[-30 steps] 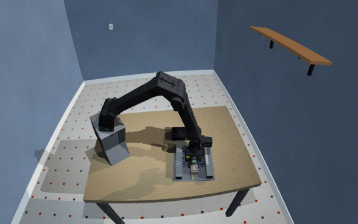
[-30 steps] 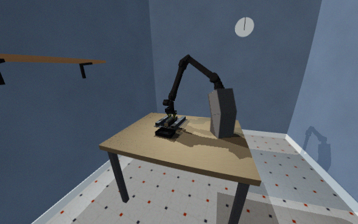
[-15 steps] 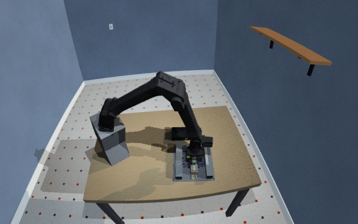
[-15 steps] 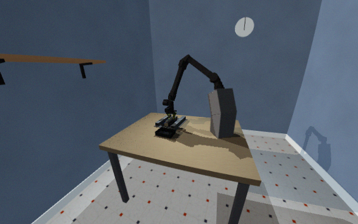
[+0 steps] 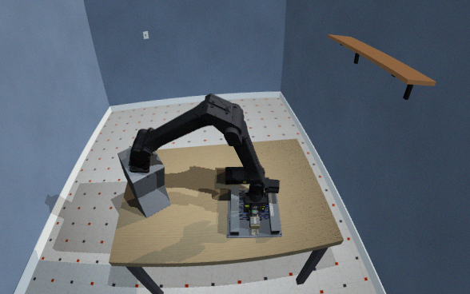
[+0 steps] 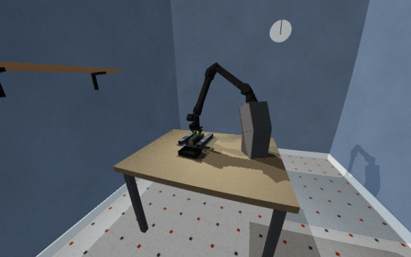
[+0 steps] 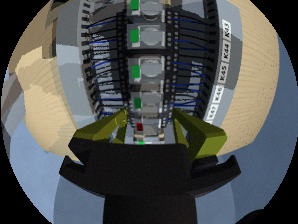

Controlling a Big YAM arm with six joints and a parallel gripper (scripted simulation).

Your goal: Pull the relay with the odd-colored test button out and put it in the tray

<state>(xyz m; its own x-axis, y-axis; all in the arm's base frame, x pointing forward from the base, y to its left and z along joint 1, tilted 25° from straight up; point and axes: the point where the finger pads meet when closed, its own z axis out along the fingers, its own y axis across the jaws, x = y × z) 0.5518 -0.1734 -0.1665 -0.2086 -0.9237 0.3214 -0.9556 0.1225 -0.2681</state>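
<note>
Right now the relay is right at my hand. Also, from my hand: black tray: 2 cm behind, 28 cm to the left, 3 cm below.
</note>
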